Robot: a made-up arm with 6 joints.
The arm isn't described. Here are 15 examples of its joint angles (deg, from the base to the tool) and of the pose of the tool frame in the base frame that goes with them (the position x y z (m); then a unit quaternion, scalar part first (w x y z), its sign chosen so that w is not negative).
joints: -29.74 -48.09 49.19 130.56 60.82 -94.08
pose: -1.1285 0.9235 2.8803 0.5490 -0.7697 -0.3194 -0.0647
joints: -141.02 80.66 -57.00 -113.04 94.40 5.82
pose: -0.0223 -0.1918 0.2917 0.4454 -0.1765 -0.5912 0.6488
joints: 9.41 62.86 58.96 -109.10 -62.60 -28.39
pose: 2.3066 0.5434 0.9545 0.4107 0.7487 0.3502 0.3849
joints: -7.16 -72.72 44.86 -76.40 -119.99 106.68
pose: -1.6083 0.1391 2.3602 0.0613 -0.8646 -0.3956 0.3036
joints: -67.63 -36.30 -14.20 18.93 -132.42 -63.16
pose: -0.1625 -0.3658 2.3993 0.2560 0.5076 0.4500 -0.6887
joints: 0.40 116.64 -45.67 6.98 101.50 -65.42
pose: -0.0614 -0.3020 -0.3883 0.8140 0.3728 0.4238 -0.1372
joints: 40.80 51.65 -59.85 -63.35 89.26 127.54
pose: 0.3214 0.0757 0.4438 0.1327 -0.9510 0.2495 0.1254
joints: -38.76 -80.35 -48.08 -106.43 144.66 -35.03
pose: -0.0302 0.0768 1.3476 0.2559 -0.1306 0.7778 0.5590
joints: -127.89 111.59 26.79 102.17 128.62 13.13
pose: -0.9231 -1.4650 -1.0092 0.8476 -0.4018 -0.2683 -0.2192
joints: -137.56 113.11 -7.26 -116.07 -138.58 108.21
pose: -0.1407 -0.3763 -0.7338 0.5984 0.2425 -0.6464 -0.4066
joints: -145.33 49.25 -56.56 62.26 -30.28 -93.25
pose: -0.8594 -0.4344 0.2773 0.0112 -0.7294 -0.3530 0.5859
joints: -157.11 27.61 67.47 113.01 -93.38 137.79
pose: -1.2007 -0.6963 2.9646 0.0842 0.7149 0.6614 0.2106
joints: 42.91 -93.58 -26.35 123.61 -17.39 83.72
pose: -1.0053 -0.6129 1.9491 0.0186 0.8436 -0.0882 0.5293
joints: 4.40 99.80 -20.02 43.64 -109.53 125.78
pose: 0.8815 -0.1526 -0.7237 0.5147 -0.3117 -0.2395 -0.7619
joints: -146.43 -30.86 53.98 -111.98 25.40 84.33
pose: 0.2975 0.0131 3.1233 0.1214 -0.5844 -0.3355 -0.7288
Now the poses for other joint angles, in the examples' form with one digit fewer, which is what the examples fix.
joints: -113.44 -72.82 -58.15 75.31 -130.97 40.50
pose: 0.020 0.157 1.784 0.072 0.542 0.764 -0.341
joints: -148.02 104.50 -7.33 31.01 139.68 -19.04
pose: -1.020 -0.381 -0.897 0.484 -0.244 -0.221 -0.811
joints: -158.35 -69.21 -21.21 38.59 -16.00 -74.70
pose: 0.405 0.404 2.282 0.162 -0.338 -0.214 -0.902
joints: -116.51 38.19 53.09 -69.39 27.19 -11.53
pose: -1.050 -1.905 1.813 0.349 -0.048 -0.600 -0.719
